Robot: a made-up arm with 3 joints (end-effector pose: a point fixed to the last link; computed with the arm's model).
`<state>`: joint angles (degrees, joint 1 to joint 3).
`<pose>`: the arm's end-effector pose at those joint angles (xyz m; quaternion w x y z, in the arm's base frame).
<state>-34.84 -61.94 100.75</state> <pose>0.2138 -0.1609 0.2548 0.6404 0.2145 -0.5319 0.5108</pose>
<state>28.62 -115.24 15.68</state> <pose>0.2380 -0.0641 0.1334 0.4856 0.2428 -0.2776 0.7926</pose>
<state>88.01 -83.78 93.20</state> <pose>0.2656 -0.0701 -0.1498 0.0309 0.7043 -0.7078 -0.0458</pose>
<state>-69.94 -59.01 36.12</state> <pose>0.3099 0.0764 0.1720 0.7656 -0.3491 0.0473 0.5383</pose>
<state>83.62 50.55 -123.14</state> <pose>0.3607 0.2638 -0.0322 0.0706 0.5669 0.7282 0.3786</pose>
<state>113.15 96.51 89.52</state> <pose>0.3802 -0.0653 0.0652 0.6989 0.1052 0.1839 -0.6831</pose>
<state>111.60 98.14 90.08</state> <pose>0.3837 -0.0648 0.0672 0.7024 0.0824 0.1810 -0.6835</pose>
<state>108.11 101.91 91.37</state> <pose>0.3920 -0.0632 0.0712 0.7082 0.0301 0.1747 -0.6834</pose>
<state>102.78 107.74 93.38</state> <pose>0.4051 -0.0598 0.0755 0.7116 -0.0507 0.1652 -0.6810</pose>
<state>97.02 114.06 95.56</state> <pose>0.4193 -0.0555 0.0774 0.7077 -0.1377 0.1553 -0.6754</pose>
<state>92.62 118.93 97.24</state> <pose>0.4302 -0.0521 0.0769 0.6993 -0.2036 0.1484 -0.6690</pose>
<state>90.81 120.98 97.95</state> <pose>0.4347 -0.0507 0.0761 0.6945 -0.2307 0.1459 -0.6657</pose>
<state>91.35 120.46 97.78</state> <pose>0.4336 -0.0510 0.0763 0.6960 -0.2234 0.1469 -0.6664</pose>
